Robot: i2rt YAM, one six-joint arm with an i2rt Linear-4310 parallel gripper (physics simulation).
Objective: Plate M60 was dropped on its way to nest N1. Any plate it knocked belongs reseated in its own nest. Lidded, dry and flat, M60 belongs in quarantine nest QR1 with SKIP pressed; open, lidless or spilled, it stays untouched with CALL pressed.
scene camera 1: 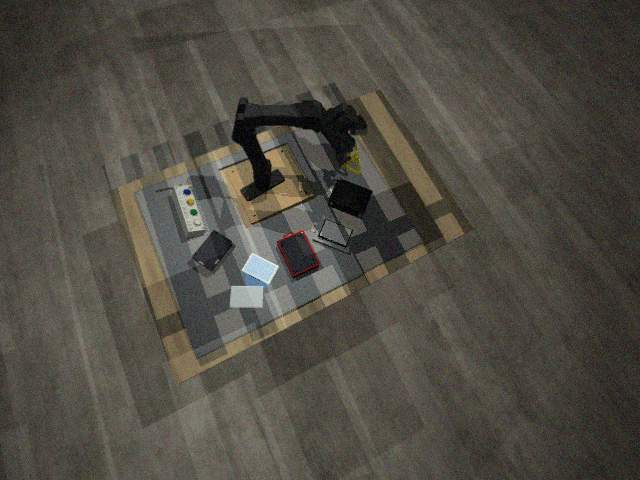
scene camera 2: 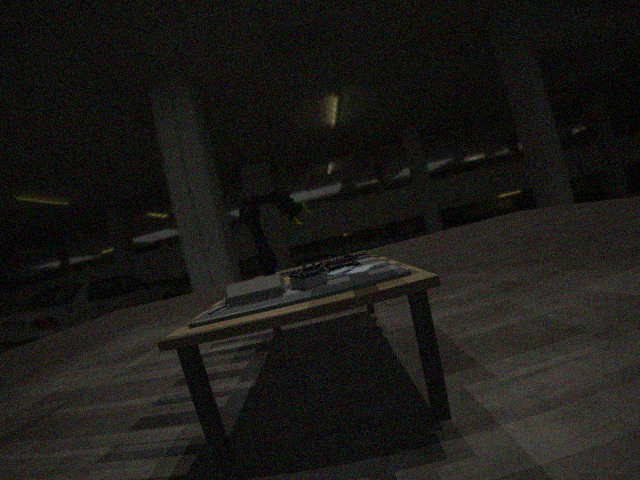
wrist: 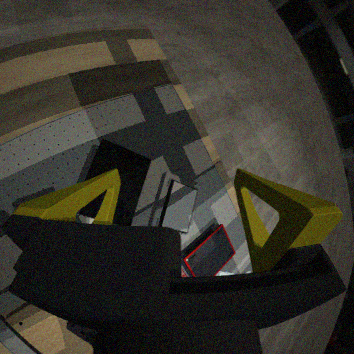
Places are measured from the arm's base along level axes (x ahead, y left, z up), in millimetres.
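Where they show: gripper, fingertip midpoint: (scene camera 1: 358,167) (scene camera 2: 306,219) (wrist: 176,174); arm's base, origin of the base link: (scene camera 1: 263,185).
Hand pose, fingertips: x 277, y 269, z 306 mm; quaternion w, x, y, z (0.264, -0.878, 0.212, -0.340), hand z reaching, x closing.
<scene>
Each offset is from my fingertips to the top centre of the thing. "pt": to the spot under its first point. Level surfaces: height alone.
My gripper (scene camera 1: 351,164) (scene camera 2: 301,214) (wrist: 176,174) is open and empty, high above the back right of the table. A pale blue, grid-marked plate {dx +50, dy -478, dz -291 mm} (scene camera 1: 260,268) lies at an angle near the front, with a blue patch at its lower edge. A pale flat rectangle {pt dx +119, dy -583, dz -298 mm} (scene camera 1: 246,296) lies just in front of it. A plate with a light top {dx +99, dy -132, dz -269 mm} (scene camera 1: 336,232) (wrist: 179,206) sits on a grey nest, apparently turned against it. A red-rimmed dark nest {dx +87, dy -316, dz -260 mm} (scene camera 1: 298,253) (wrist: 212,252) is left of it. The white button box {dx -317, dy -603, dz -222 mm} (scene camera 1: 182,214) has blue, yellow, green and white buttons. Labels are unreadable, so I cannot tell which plate is M60.
A black box {dx -1, dy +19, dz -242 mm} (scene camera 1: 350,197) (wrist: 125,165) stands at the right, near the space below the gripper. A dark grey box {pt dx -105, dy -601, dz -251 mm} (scene camera 1: 212,250) stands between the button box and the pale blue plate. The arm's base is on a wooden board {dz -318 mm} (scene camera 1: 242,209). Shadows cross the table.
</scene>
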